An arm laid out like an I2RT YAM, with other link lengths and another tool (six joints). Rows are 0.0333 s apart.
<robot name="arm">
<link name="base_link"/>
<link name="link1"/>
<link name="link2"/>
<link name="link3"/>
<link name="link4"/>
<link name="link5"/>
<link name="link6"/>
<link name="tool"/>
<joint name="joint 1" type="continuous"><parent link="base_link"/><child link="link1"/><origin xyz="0 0 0.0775" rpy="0 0 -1.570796"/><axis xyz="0 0 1"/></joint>
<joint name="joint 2" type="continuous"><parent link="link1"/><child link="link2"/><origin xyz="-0.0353 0.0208 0.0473" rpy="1.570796 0 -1.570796"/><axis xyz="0 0 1"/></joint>
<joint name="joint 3" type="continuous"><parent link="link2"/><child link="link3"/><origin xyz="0.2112 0 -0.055" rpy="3.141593 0 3.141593"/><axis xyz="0 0 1"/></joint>
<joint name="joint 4" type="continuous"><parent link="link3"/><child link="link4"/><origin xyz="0.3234 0.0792 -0.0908" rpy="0 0 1.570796"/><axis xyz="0 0 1"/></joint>
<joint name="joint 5" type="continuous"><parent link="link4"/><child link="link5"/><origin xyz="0.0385 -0.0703 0.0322" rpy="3.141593 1.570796 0"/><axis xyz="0 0 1"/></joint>
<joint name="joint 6" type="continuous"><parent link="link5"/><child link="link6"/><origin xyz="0 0.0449 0.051" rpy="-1.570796 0 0"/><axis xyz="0 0 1"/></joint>
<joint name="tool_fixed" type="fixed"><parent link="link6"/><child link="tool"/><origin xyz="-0.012 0.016 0.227" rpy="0 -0.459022 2.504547"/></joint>
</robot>
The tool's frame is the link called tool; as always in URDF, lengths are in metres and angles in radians. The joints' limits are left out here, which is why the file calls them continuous.
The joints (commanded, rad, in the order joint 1, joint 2, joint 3, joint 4, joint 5, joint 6), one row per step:
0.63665 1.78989 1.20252 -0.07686 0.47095 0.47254
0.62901 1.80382 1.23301 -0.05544 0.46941 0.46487
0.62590 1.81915 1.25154 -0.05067 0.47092 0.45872
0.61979 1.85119 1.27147 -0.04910 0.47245 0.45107
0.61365 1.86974 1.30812 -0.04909 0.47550 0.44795
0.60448 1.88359 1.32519 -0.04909 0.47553 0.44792
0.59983 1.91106 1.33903 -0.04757 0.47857 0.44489
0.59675 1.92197 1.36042 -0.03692 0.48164 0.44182
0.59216 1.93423 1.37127 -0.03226 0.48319 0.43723
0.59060 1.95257 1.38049 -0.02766 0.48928 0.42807
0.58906 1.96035 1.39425 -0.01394 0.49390 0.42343
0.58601 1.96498 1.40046 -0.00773 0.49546 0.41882
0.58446 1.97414 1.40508 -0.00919 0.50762 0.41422
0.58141 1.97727 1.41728 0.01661 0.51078 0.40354
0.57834 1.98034 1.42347 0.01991 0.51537 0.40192
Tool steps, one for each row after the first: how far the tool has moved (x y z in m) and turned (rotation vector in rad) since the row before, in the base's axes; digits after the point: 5 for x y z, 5 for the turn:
0.01166 0.00317 0.01366 0.01675 -0.03051 -0.00230
0.00500 0.00082 0.00239 -0.00128 -0.00733 -0.00114
0.00457 -0.00186 -0.00795 -0.01340 0.00764 -0.00337
0.00923 0.00087 0.00932 0.00636 -0.01594 -0.00701
0.00567 -0.00330 0.00094 0.00180 -0.00265 -0.00918
0.00302 -0.00243 -0.00886 -0.01090 0.00889 -0.00559
0.00680 0.00136 0.00803 0.00781 -0.01854 -0.00404
0.00374 -0.00152 -0.00036 -0.00288 -0.00330 -0.00359
0.00223 -0.00136 -0.00481 -0.01331 0.00166 -0.00204
0.00519 0.00100 0.00660 0.00478 -0.01787 -0.00310
0.00291 -0.00090 0.00226 -0.00043 -0.00702 -0.00215
0.00102 -0.00388 -0.00266 -0.01287 0.00132 -0.00956
0.00699 0.00140 0.01177 0.00833 -0.03004 -0.00077
0.00256 -0.00204 0.00274 0.00009 -0.00666 -0.00628

